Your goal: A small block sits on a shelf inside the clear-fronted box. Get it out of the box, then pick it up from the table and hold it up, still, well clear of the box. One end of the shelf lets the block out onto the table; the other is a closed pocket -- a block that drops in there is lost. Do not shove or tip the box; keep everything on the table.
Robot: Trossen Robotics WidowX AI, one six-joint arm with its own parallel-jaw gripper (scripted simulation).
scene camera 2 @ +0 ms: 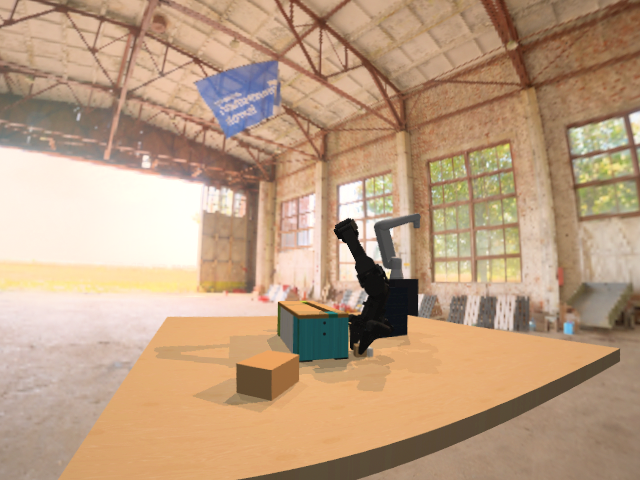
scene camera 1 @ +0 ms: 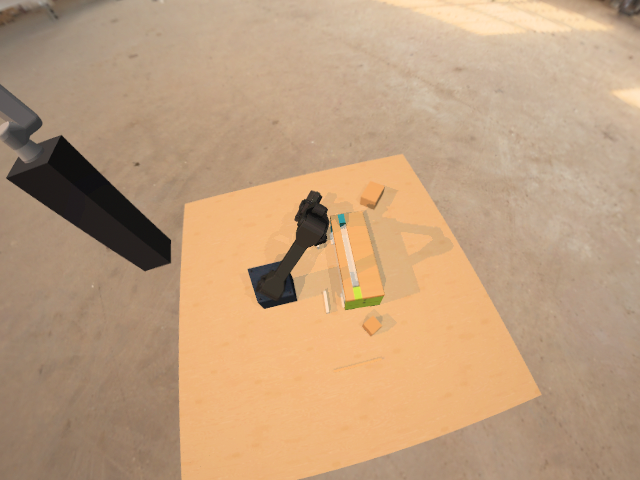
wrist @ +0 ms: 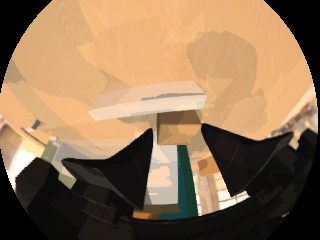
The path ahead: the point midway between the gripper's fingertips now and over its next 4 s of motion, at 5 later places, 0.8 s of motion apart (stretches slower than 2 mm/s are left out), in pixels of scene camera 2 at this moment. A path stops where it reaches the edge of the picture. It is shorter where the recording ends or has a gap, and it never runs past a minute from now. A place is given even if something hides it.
The gripper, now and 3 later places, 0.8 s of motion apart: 355,351; 355,333; 350,309; 349,294
